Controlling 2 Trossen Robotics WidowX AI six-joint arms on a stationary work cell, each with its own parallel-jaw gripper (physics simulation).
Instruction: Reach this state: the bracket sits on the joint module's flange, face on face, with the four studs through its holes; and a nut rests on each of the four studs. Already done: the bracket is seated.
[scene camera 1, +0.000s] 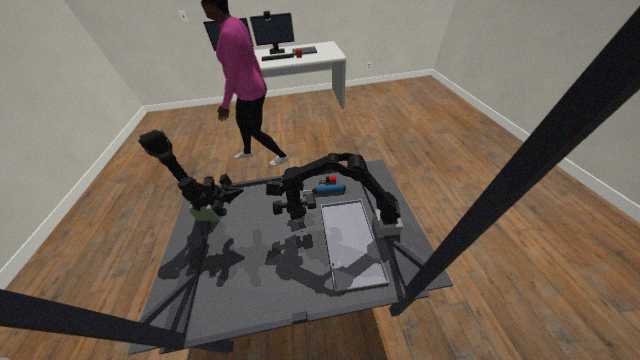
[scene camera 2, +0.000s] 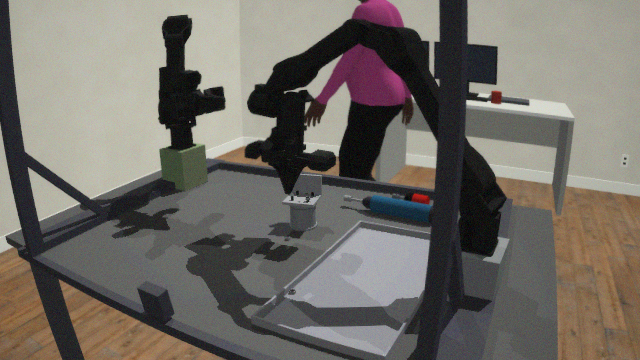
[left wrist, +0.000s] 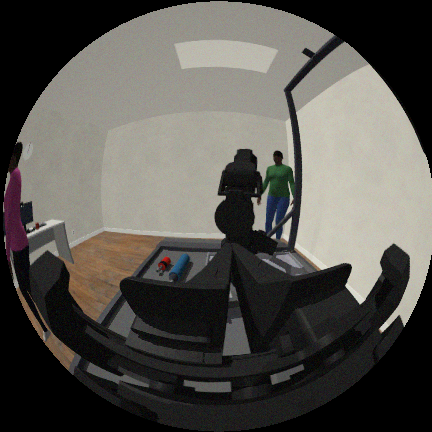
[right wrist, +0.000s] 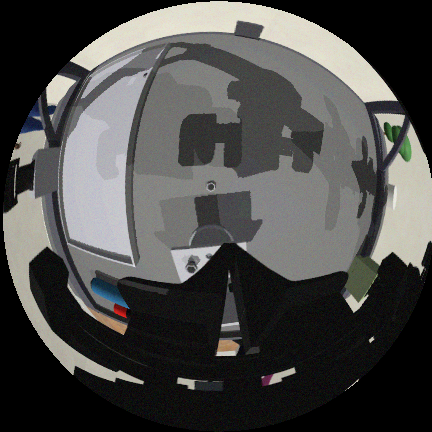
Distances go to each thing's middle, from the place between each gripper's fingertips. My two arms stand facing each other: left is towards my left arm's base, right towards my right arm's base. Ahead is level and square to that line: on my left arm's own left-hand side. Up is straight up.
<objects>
My right hand is 50 mm short of the bracket (scene camera 2: 306, 183) and 10 mm above it. Round my right hand: tray (scene camera 2: 361, 294) 260 mm to the right, 90 mm below, 50 mm behind; then blue tool (scene camera 2: 395, 207) 220 mm ahead, 110 mm to the right, 70 mm below; then joint module (right wrist: 210, 233) 50 mm below, 50 mm ahead.
Right now my left hand is 60 mm short of the bracket, 190 mm to the left of it and 200 mm above it. From my left hand the other things lie so: tray (40 mm behind, 450 mm to the right, 280 mm below); then blue tool (240 mm ahead, 300 mm to the right, 260 mm below); then joint module (60 mm ahead, 190 mm to the right, 240 mm below).
</objects>
